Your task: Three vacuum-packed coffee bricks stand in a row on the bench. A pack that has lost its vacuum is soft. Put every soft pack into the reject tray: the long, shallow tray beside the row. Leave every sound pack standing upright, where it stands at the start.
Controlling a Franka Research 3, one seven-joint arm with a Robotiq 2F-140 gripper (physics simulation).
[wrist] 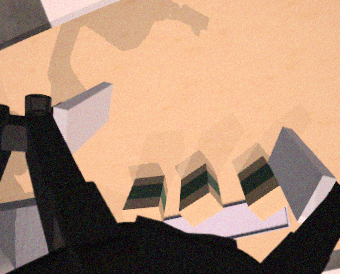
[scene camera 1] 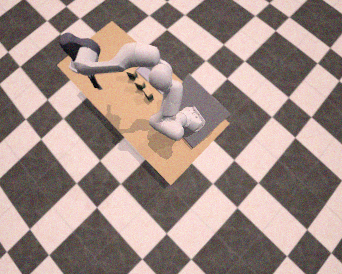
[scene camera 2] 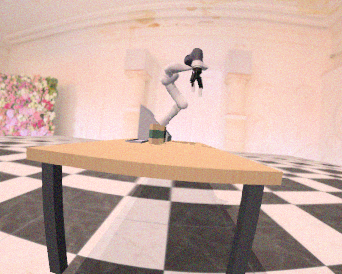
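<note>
Three coffee packs, tan with a dark green band, stand upright in a row: one pack (wrist: pixel 145 191) (scene camera 1: pixel 131 76), a middle pack (wrist: pixel 194 186) (scene camera 1: pixel 140 86) and another pack (wrist: pixel 257 180) (scene camera 1: pixel 149 97). In scene camera 2 a pack (scene camera 2: pixel 157 134) hides the others behind it. They look alike; which are soft cannot be told. The shallow, pale lavender reject tray (wrist: pixel 220 223) (scene camera 1: pixel 143 72) (scene camera 2: pixel 135 141) lies beside the row, partly hidden by packs and gripper in the wrist view. My gripper (wrist: pixel 192 123) (scene camera 2: pixel 198 91) is open and empty, high above the bench, away from the packs.
The wooden bench (scene camera 1: pixel 107 97) (scene camera 2: pixel 150 161) carries the arm. A large grey panel (scene camera 1: pixel 207 102) (scene camera 2: pixel 145 121) stands by the arm's base. In scene camera 1 the arm passes over the bench close to the row and covers part of the tray. Arm shadows fall across the bench top.
</note>
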